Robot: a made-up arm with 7 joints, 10 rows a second.
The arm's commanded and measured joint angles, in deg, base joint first. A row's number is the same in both.
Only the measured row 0 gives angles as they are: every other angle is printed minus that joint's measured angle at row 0.
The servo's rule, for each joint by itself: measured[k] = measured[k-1] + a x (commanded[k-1-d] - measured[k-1]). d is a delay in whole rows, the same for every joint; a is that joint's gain. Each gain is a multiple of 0.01, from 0.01 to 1. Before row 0 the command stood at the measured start. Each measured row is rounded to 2 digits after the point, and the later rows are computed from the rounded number. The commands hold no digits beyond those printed.
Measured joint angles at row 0: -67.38 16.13 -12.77 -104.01 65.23 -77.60 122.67
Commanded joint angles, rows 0 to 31: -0.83 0.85 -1.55 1.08 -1.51 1.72 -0.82; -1.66 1.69 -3.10 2.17 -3.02 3.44 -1.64; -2.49 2.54 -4.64 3.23 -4.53 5.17 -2.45; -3.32 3.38 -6.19 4.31 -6.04 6.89 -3.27; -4.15 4.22 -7.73 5.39 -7.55 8.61 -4.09; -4.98 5.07 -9.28 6.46 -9.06 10.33 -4.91; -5.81 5.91 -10.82 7.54 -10.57 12.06 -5.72; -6.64 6.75 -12.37 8.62 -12.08 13.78 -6.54; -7.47 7.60 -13.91 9.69 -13.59 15.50 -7.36; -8.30 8.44 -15.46 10.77 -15.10 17.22 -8.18; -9.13 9.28 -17.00 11.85 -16.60 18.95 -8.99; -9.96 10.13 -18.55 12.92 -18.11 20.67 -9.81; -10.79 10.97 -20.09 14.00 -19.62 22.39 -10.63; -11.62 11.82 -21.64 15.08 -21.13 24.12 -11.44; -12.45 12.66 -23.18 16.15 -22.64 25.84 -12.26; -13.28 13.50 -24.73 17.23 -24.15 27.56 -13.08; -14.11 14.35 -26.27 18.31 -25.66 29.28 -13.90; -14.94 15.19 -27.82 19.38 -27.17 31.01 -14.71; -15.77 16.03 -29.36 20.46 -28.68 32.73 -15.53; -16.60 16.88 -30.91 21.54 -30.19 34.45 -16.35; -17.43 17.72 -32.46 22.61 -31.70 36.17 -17.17; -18.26 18.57 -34.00 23.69 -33.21 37.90 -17.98; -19.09 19.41 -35.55 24.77 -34.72 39.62 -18.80; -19.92 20.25 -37.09 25.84 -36.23 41.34 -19.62; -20.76 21.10 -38.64 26.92 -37.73 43.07 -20.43; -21.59 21.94 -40.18 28.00 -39.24 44.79 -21.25; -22.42 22.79 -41.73 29.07 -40.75 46.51 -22.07; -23.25 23.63 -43.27 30.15 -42.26 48.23 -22.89; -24.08 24.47 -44.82 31.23 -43.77 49.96 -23.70; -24.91 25.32 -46.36 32.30 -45.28 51.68 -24.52; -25.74 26.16 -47.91 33.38 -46.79 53.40 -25.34; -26.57 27.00 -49.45 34.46 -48.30 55.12 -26.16
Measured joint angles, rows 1 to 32: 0.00 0.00 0.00 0.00 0.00 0.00 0.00; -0.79 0.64 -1.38 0.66 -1.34 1.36 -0.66; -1.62 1.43 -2.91 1.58 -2.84 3.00 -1.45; -2.45 2.26 -4.45 2.59 -4.34 4.71 -2.26; -3.28 3.10 -6.00 3.64 -5.85 6.43 -3.08; -4.11 3.94 -7.54 4.71 -7.36 8.15 -3.90; -4.94 4.79 -9.09 5.78 -8.87 9.87 -4.72; -5.77 5.63 -10.63 6.85 -10.38 11.60 -5.53; -6.60 6.47 -12.18 7.93 -11.89 13.32 -6.35; -7.43 7.32 -13.72 9.00 -13.40 15.04 -7.17; -8.26 8.16 -15.27 10.08 -14.91 16.76 -7.99; -9.09 9.00 -16.81 11.16 -16.41 18.49 -8.80; -9.92 9.85 -18.36 12.23 -17.92 20.21 -9.62; -10.75 10.69 -19.90 13.31 -19.43 21.93 -10.44; -11.58 11.54 -21.45 14.39 -20.94 23.66 -11.25; -12.41 12.38 -22.99 15.46 -22.45 25.38 -12.07; -13.24 13.22 -24.54 16.54 -23.96 27.10 -12.89; -14.07 14.07 -26.08 17.62 -25.47 28.82 -13.71; -14.90 14.91 -27.63 18.69 -26.98 30.55 -14.52; -15.73 15.75 -29.17 19.77 -28.49 32.27 -15.34; -16.56 16.60 -30.72 20.85 -30.00 33.99 -16.16; -17.39 17.44 -32.27 21.92 -31.51 35.71 -16.98; -18.22 18.29 -33.81 23.00 -33.02 37.44 -17.79; -19.05 19.13 -35.36 24.08 -34.53 39.16 -18.61; -19.88 19.97 -36.90 25.15 -36.04 40.88 -19.43; -20.72 20.82 -38.45 26.23 -37.54 42.61 -20.24; -21.55 21.66 -39.99 27.31 -39.05 44.33 -21.06; -22.38 22.51 -41.54 28.38 -40.56 46.05 -21.88; -23.21 23.35 -43.08 29.46 -42.07 47.77 -22.70; -24.04 24.19 -44.63 30.54 -43.58 49.50 -23.51; -24.87 25.04 -46.17 31.61 -45.09 51.22 -24.33; -25.70 25.88 -47.72 32.69 -46.60 52.94 -25.15
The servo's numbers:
d 1
a 0.95 0.75 0.89 0.61 0.89 0.79 0.81

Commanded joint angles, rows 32 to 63: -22.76 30.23 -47.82 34.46 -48.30 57.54 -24.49; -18.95 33.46 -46.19 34.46 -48.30 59.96 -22.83; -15.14 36.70 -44.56 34.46 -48.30 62.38 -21.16; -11.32 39.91 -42.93 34.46 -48.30 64.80 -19.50; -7.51 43.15 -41.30 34.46 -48.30 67.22 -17.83; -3.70 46.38 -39.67 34.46 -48.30 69.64 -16.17; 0.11 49.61 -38.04 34.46 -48.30 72.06 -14.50; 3.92 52.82 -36.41 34.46 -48.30 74.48 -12.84; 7.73 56.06 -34.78 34.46 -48.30 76.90 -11.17; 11.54 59.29 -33.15 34.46 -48.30 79.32 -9.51; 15.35 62.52 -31.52 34.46 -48.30 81.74 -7.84; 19.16 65.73 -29.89 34.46 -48.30 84.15 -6.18; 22.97 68.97 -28.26 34.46 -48.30 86.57 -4.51; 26.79 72.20 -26.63 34.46 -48.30 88.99 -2.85; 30.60 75.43 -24.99 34.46 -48.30 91.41 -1.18; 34.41 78.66 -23.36 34.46 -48.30 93.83 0.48; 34.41 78.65 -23.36 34.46 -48.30 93.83 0.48; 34.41 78.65 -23.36 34.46 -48.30 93.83 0.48; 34.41 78.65 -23.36 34.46 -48.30 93.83 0.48; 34.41 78.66 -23.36 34.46 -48.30 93.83 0.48; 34.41 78.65 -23.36 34.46 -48.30 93.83 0.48; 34.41 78.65 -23.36 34.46 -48.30 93.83 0.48; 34.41 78.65 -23.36 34.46 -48.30 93.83 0.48; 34.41 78.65 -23.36 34.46 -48.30 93.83 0.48; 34.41 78.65 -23.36 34.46 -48.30 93.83 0.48; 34.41 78.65 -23.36 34.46 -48.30 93.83 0.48; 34.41 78.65 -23.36 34.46 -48.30 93.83 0.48; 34.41 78.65 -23.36 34.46 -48.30 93.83 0.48; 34.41 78.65 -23.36 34.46 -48.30 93.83 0.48; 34.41 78.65 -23.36 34.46 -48.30 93.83 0.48; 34.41 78.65 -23.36 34.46 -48.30 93.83 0.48; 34.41 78.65 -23.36 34.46 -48.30 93.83 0.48
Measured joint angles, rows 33 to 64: -26.53 26.72 -49.26 33.77 -48.11 54.66 -25.97; -22.95 29.35 -47.98 34.19 -48.28 56.94 -24.77; -19.15 32.43 -46.39 34.35 -48.30 59.33 -23.20; -15.34 35.63 -44.76 34.42 -48.30 61.74 -21.55; -11.52 38.84 -43.13 34.44 -48.30 64.16 -19.89; -7.71 42.07 -41.50 34.45 -48.30 66.58 -18.22; -3.90 45.30 -39.87 34.46 -48.30 69.00 -16.56; -0.09 48.53 -38.24 34.46 -48.30 71.42 -14.89; 3.72 51.75 -36.61 34.46 -48.30 73.84 -13.23; 7.53 54.98 -34.98 34.46 -48.30 76.26 -11.56; 11.34 58.21 -33.35 34.46 -48.30 78.68 -9.90; 15.15 61.44 -31.72 34.46 -48.30 81.10 -8.23; 18.96 64.66 -30.09 34.46 -48.30 83.51 -6.57; 22.77 67.89 -28.46 34.46 -48.30 85.93 -4.90; 26.59 71.12 -26.83 34.46 -48.30 88.35 -3.24; 30.40 74.35 -25.19 34.46 -48.30 90.77 -1.57; 34.21 77.58 -23.56 34.46 -48.30 93.19 0.09; 34.40 78.38 -23.38 34.46 -48.30 93.70 0.41; 34.41 78.58 -23.36 34.46 -48.30 93.80 0.47; 34.41 78.63 -23.36 34.46 -48.30 93.82 0.48; 34.41 78.65 -23.36 34.46 -48.30 93.83 0.48; 34.41 78.65 -23.36 34.46 -48.30 93.83 0.48; 34.41 78.65 -23.36 34.46 -48.30 93.83 0.48; 34.41 78.65 -23.36 34.46 -48.30 93.83 0.48; 34.41 78.65 -23.36 34.46 -48.30 93.83 0.48; 34.41 78.65 -23.36 34.46 -48.30 93.83 0.48; 34.41 78.65 -23.36 34.46 -48.30 93.83 0.48; 34.41 78.65 -23.36 34.46 -48.30 93.83 0.48; 34.41 78.65 -23.36 34.46 -48.30 93.83 0.48; 34.41 78.65 -23.36 34.46 -48.30 93.83 0.48; 34.41 78.65 -23.36 34.46 -48.30 93.83 0.48; 34.41 78.65 -23.36 34.46 -48.30 93.83 0.48
